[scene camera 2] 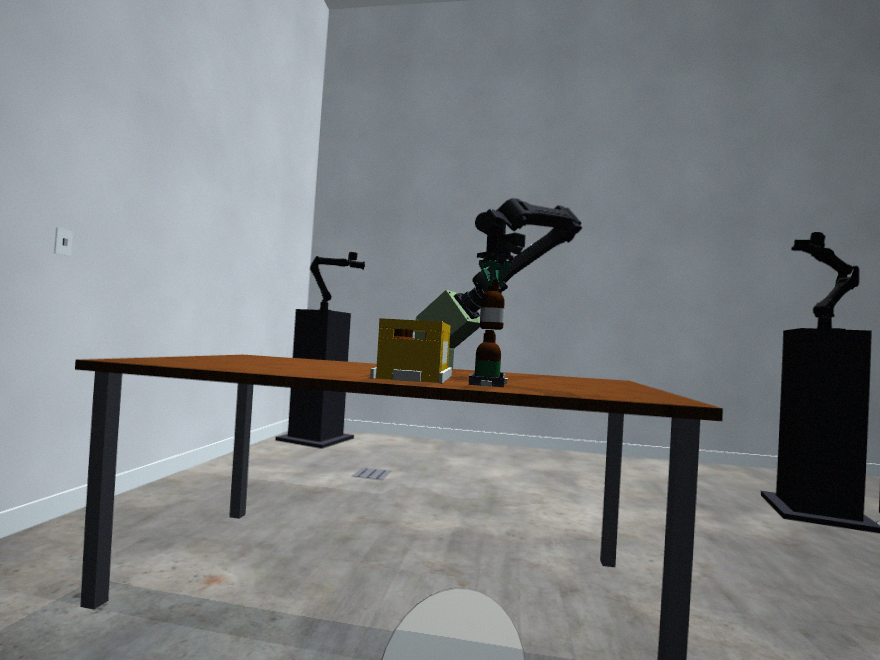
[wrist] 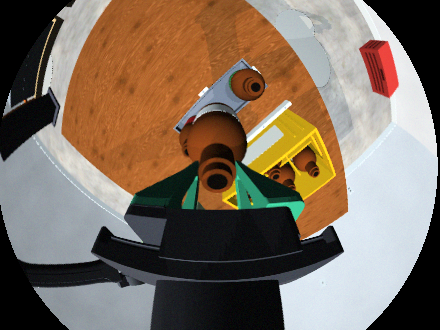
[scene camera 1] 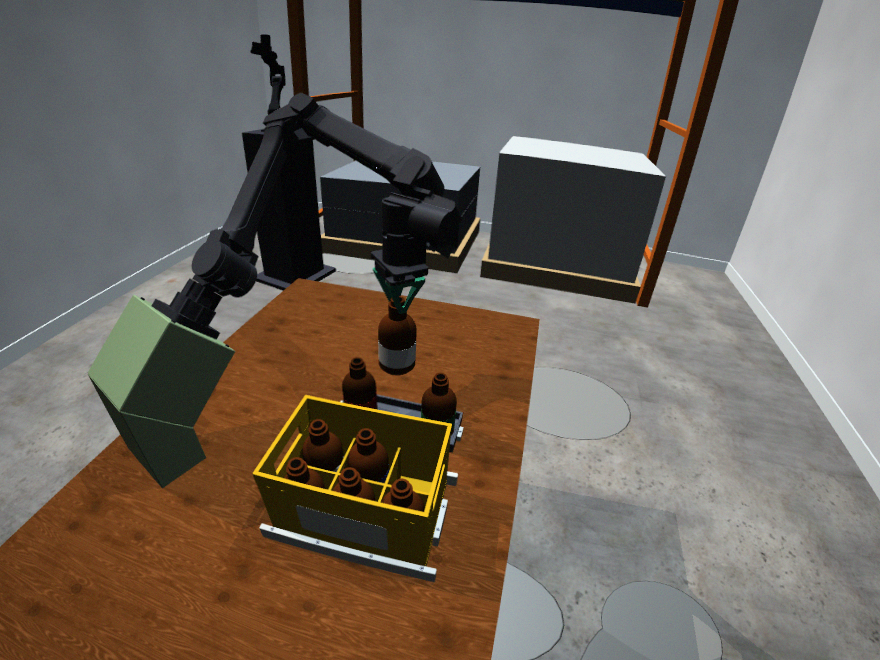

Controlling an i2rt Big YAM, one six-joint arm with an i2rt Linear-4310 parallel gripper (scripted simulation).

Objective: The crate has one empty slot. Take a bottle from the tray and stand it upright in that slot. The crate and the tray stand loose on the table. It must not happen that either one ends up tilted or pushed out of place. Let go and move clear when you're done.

Labels:
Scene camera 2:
my gripper: 493, 286
bottle: 492, 302
bottle: 488, 354
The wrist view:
my gripper: 217, 166
tray: 220, 91
bottle: 217, 139
bottle: 245, 83
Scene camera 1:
my gripper: 398, 308
tray: 385, 403
bottle: 397, 332
bottle: 439, 402

